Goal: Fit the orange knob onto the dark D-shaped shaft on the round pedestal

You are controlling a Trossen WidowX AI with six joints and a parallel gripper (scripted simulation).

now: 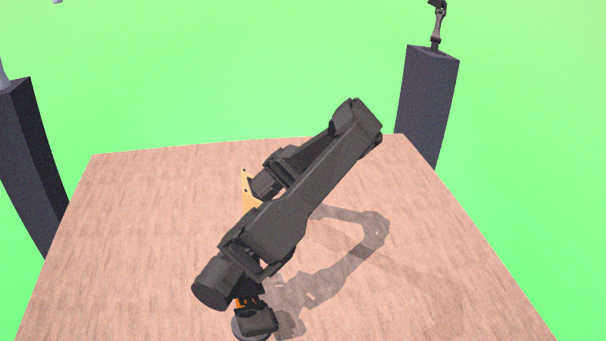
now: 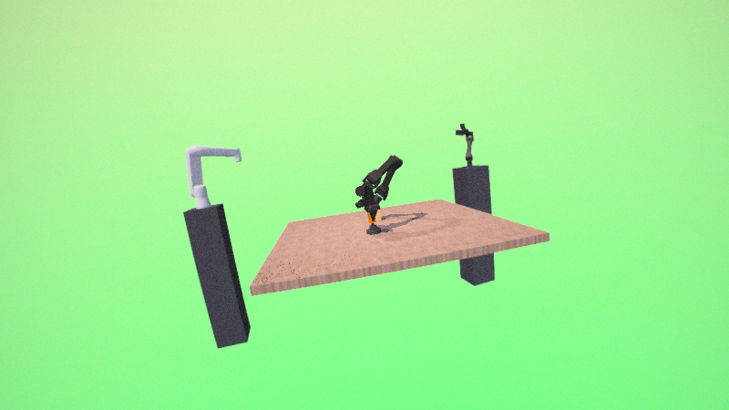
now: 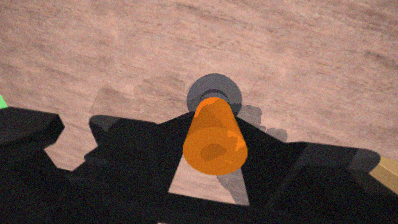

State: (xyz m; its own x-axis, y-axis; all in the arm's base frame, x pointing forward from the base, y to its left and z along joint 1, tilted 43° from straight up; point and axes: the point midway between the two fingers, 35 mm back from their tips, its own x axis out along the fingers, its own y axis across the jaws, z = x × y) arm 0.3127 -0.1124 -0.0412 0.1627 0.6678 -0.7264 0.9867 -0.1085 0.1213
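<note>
The orange knob is 2 cm above my gripper tip. Round my gripper tip: dark round pedestal 4 cm below.
</note>
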